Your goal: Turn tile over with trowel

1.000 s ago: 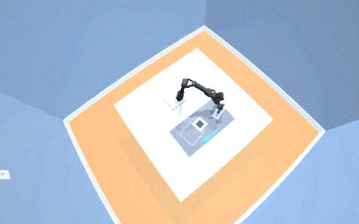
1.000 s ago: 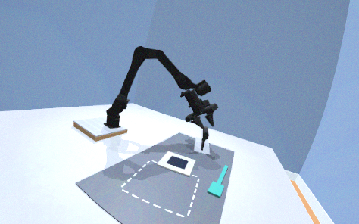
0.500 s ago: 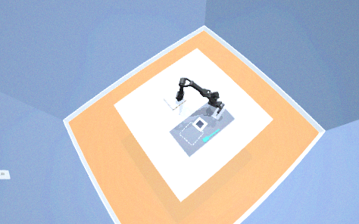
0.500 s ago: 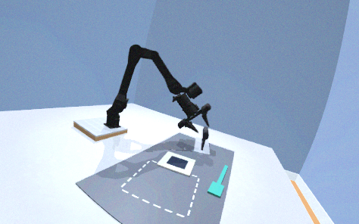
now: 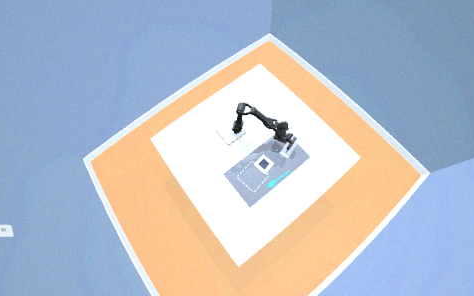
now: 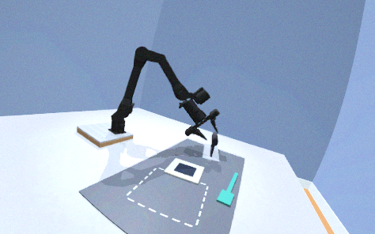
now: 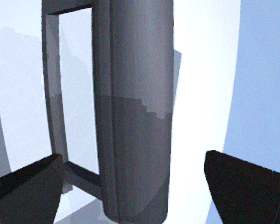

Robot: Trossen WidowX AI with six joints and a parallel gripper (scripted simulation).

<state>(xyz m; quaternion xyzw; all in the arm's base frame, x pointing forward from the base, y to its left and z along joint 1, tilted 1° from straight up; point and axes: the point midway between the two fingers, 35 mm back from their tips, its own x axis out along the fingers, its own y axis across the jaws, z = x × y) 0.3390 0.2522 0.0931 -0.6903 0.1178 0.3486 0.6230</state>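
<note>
The tan tile lies 250 mm to the right of my gripper tip, 80 mm below it and 10 mm ahead of it. Also, from my gripper tip: grey mat: 230 mm to the right, 100 mm below, 30 mm ahead; then teal trowel: 240 mm to the right, 170 mm ahead, 80 mm below.
</note>
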